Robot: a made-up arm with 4 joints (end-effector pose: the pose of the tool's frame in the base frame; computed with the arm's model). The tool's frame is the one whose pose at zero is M.
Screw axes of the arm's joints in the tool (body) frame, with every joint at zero. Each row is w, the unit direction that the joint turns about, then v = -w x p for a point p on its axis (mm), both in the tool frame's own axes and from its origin. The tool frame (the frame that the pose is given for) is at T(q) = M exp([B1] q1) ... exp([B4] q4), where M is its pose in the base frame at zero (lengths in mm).
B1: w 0 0 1 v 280 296 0
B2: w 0 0 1 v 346 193 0
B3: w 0 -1 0 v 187 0 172
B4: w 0 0 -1 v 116 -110 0
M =
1 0 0 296
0 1 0 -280
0 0 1 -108
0 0 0 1
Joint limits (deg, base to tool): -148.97..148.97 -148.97..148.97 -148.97..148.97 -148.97..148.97
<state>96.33 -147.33 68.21 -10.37</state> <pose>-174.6 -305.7 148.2 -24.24 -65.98 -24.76</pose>
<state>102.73 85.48 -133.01 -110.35</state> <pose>-86.9 489.3 268.7 134.85 -14.73 -95.99</pose>
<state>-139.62 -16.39 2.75 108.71</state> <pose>-433.1 366.6 -101.2 2.60 0.88 95.30</pose>
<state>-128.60 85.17 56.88 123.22</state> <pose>-269.1 -729.4 59.6 52.05 27.31 -153.12</pose>
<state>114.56 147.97 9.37 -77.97</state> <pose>-433.3 86.1 -110.1 -9.17 -1.94 -19.34</pose>
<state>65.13 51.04 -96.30 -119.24</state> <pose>431.0 168.8 191.9 97.21 -29.05 -157.35</pose>
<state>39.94 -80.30 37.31 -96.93</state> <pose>-138.8 -215.6 -110.0 -37.11 4.19 55.16</pose>
